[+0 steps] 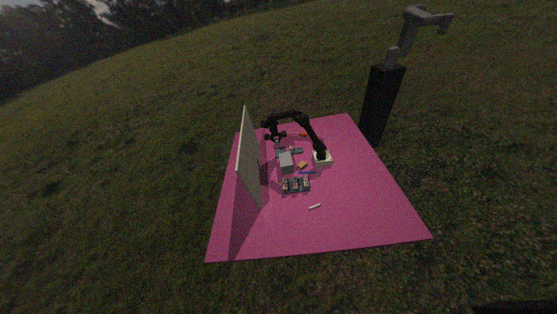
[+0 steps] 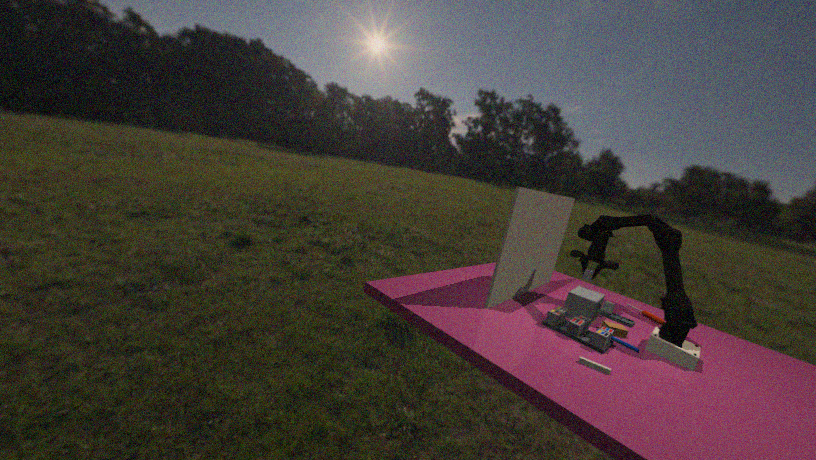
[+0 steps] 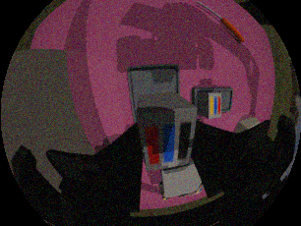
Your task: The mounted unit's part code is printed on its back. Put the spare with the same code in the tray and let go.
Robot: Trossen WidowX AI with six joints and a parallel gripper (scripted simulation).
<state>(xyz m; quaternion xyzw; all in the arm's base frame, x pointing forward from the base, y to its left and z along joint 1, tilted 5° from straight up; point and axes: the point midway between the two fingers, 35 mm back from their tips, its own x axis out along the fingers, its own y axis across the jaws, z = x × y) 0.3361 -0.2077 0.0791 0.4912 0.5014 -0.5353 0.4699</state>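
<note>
Now: gripper tip 10 mm past the grey tray and 120 mm above it. From my gripper tip the other things lie so: grey mounted unit 40 mm behind, 200 mm to the left, 70 mm below; blue pen 190 mm behind, 290 mm to the left, 120 mm below; white panel 200 mm ahead, 190 mm to the left, 100 mm above.
</note>
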